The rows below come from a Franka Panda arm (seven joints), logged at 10 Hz.
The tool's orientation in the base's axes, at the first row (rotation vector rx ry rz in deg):
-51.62 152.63 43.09
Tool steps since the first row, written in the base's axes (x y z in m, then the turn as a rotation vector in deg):
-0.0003 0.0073 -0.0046 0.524 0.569 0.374
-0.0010 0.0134 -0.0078 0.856 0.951 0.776
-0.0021 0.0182 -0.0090 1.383 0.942 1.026
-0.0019 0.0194 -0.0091 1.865 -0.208 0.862
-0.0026 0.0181 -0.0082 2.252 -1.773 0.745
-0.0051 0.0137 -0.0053 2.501 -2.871 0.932
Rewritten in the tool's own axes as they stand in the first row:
-0.0017 0.0033 0.0078 -0.833 0.211 0.018
-0.0031 0.0066 0.0137 -1.432 0.424 -0.098
-0.0041 0.0101 0.0172 -1.932 0.191 -0.286
-0.0049 0.0107 0.0180 -1.675 -0.953 -0.742
-0.0040 0.0107 0.0165 -1.154 -2.301 -1.464
-0.0009 0.0104 0.0116 -0.869 -3.127 -2.199

